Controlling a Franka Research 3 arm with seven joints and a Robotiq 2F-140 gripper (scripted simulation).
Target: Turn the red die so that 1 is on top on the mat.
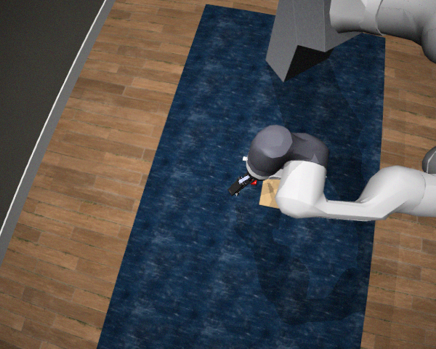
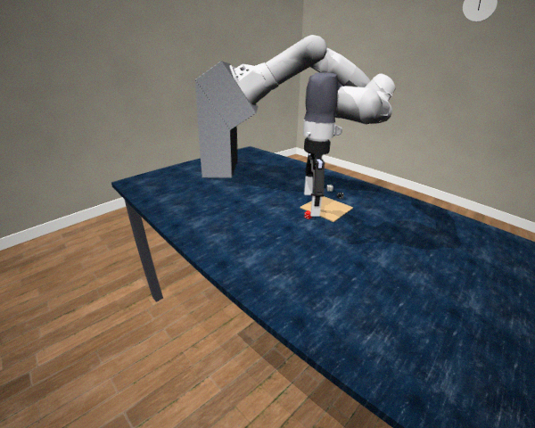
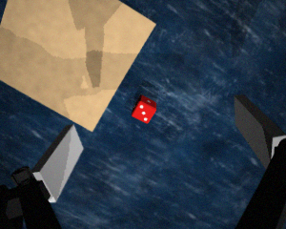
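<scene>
Now: hand 60 mm above the red die and 10 mm past it. Round my hand: white die: 200 mm to the left, 180 mm behind, 60 mm below; then black die: 200 mm to the left, 110 mm behind, 60 mm below; then tan mat: 100 mm to the left, 60 mm below, 50 mm behind.
</scene>
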